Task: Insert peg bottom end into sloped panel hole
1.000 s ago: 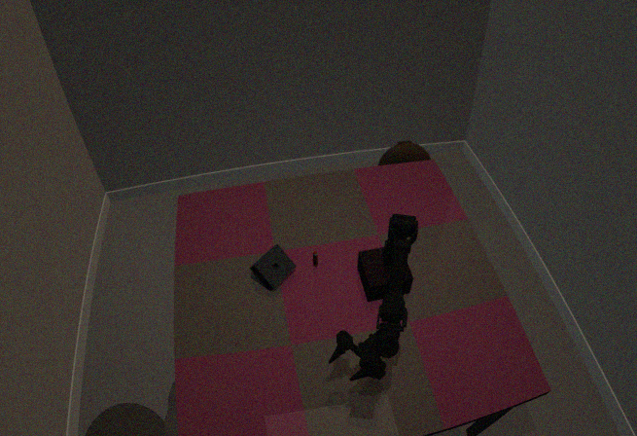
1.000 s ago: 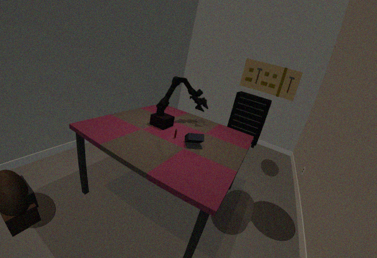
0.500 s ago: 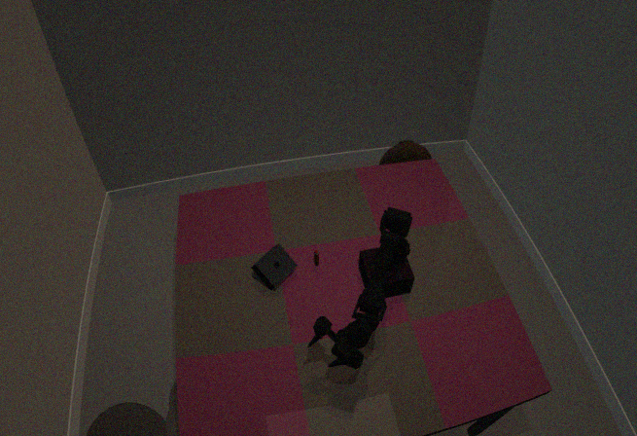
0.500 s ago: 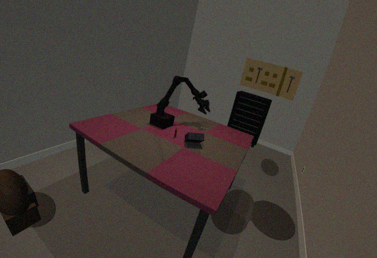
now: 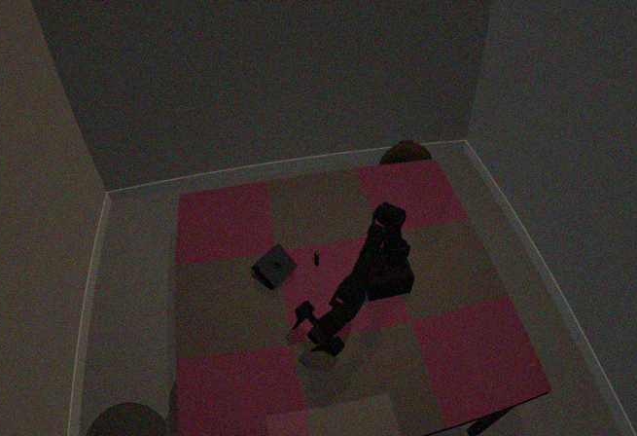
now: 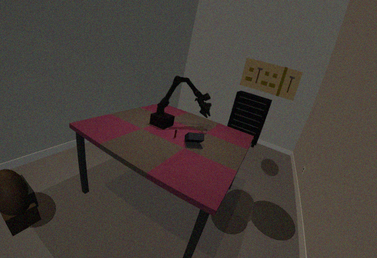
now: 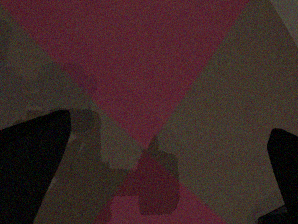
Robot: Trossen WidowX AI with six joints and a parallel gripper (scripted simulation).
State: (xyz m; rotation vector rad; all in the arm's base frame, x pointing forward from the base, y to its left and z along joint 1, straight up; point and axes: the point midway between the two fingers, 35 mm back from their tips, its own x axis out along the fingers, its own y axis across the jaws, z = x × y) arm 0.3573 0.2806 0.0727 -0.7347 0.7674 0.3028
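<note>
The red flat-sided peg is 39 cm to the right of my gripper tip, 11 cm behind it and 9 cm below it. The rest, counted from my gripper tip: dark sloped panel 37 cm to the right, 9 cm below, 6 cm ahead.
</note>
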